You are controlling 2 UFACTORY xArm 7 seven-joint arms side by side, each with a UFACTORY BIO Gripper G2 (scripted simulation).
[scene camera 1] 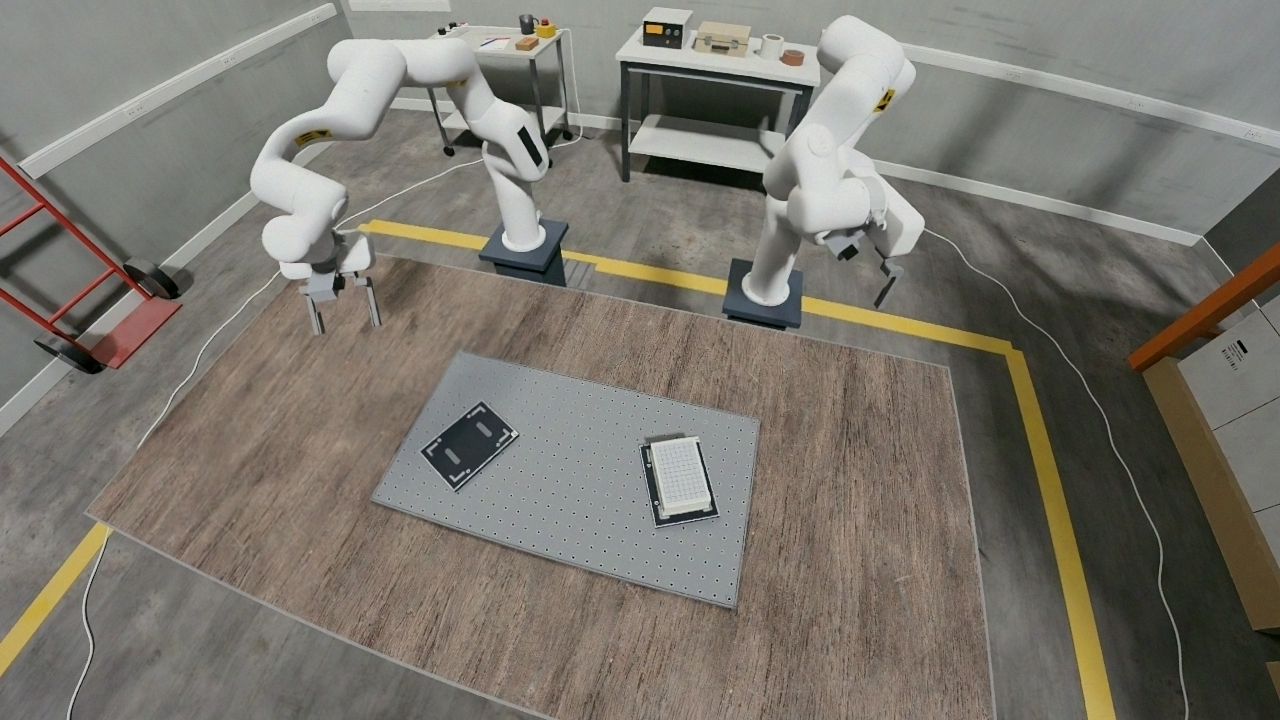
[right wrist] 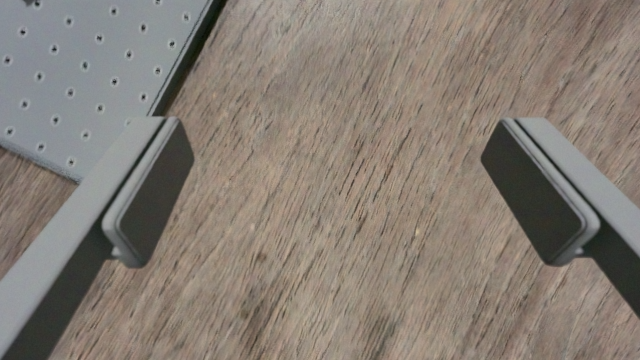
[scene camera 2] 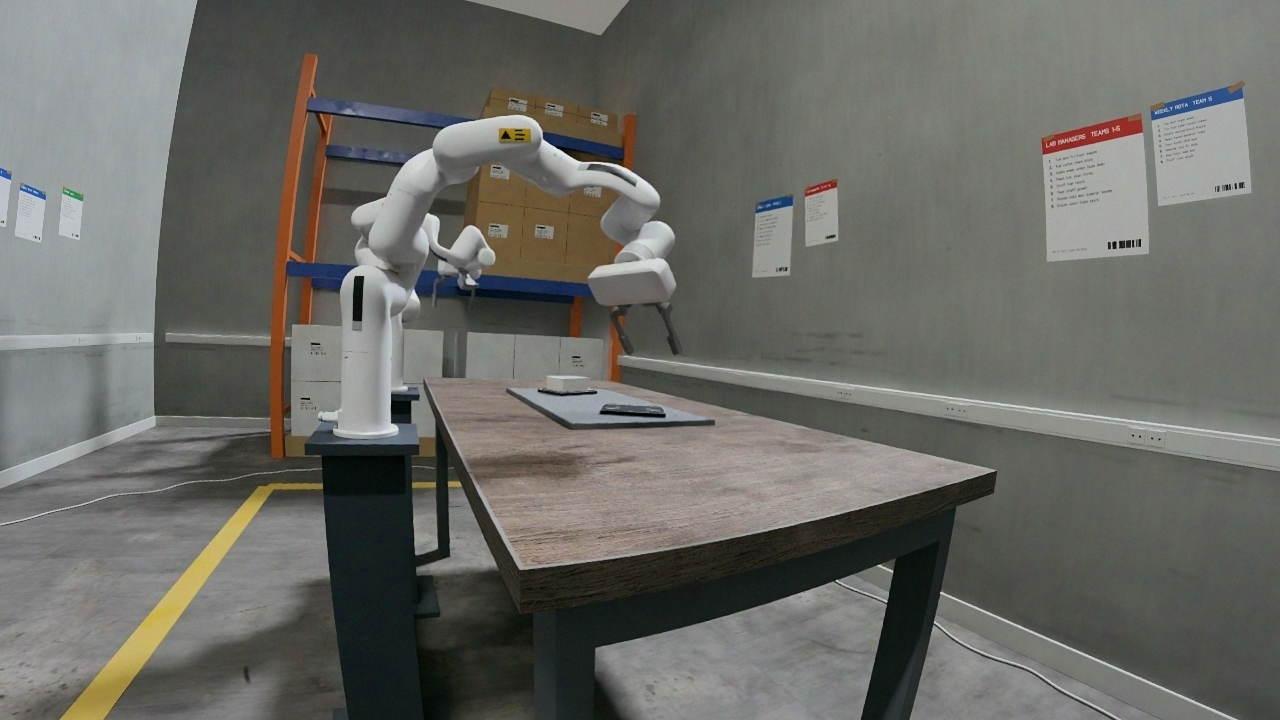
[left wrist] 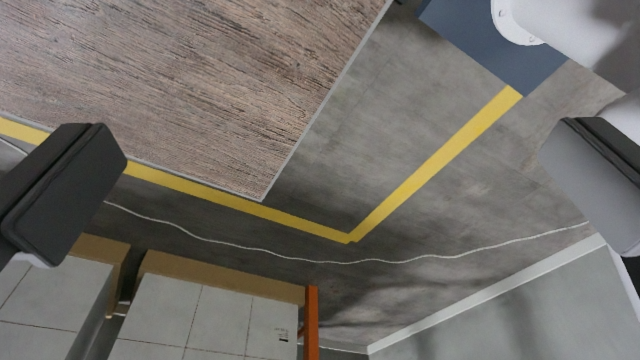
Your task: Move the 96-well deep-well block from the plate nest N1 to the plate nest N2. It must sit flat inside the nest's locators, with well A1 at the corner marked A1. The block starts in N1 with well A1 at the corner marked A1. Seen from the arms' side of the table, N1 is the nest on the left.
Scene:
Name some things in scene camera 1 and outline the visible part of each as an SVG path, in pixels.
My left gripper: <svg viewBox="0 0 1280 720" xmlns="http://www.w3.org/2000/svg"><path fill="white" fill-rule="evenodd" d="M851 167L845 171L842 179L872 176L881 183L885 194L885 211L882 214L885 221L879 226L876 224L870 225L865 234L875 245L874 249L884 259L880 269L888 278L892 277L874 302L875 307L879 310L886 306L894 293L893 289L904 273L904 269L901 266L895 266L892 262L897 256L908 254L923 231L924 219L870 166Z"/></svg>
My right gripper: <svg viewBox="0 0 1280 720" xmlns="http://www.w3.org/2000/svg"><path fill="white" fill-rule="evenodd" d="M280 261L281 270L285 277L293 280L307 278L308 285L300 286L299 291L301 295L306 296L315 336L325 334L322 315L320 312L316 312L315 303L307 293L313 271L312 264L291 264ZM334 228L337 233L347 237L347 242L342 243L342 247L340 247L340 251L335 257L337 274L339 274L339 277L353 277L355 287L367 286L371 304L369 305L372 324L373 327L380 327L382 323L372 280L370 277L359 278L358 271L372 269L377 263L373 237L369 232L359 229L338 232Z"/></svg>

